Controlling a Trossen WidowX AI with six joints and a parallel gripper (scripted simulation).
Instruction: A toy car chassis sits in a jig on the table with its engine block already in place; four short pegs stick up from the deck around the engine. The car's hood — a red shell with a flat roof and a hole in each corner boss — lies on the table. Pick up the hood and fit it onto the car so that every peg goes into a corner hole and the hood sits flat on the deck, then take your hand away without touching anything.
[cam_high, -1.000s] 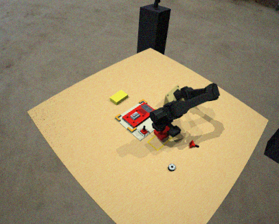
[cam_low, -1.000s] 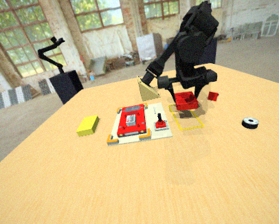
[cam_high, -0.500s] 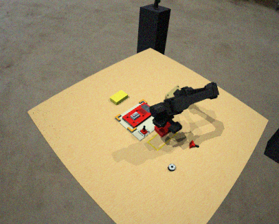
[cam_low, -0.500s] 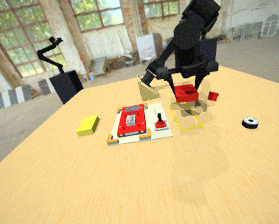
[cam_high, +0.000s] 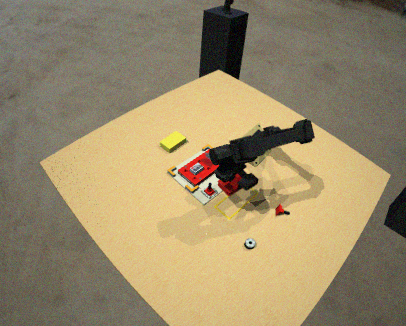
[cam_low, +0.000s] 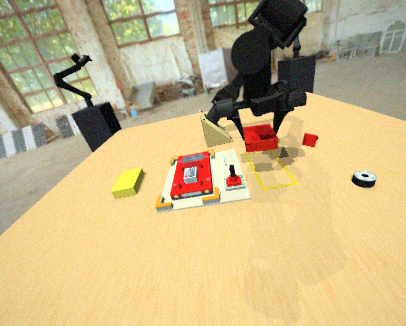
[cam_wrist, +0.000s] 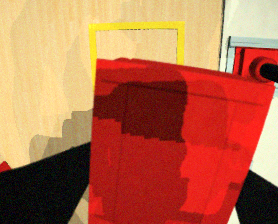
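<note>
My gripper tip is now 18 cm to the left of the grey engine block, 8 cm above it and 2 cm past it. From my gripper tip the other things lie so: white ring: 19 cm to the left, 12 cm ahead, 9 cm below; then yellow block: 39 cm to the right, 9 cm below, 9 cm behind; then red hood: 1 cm above.
</note>
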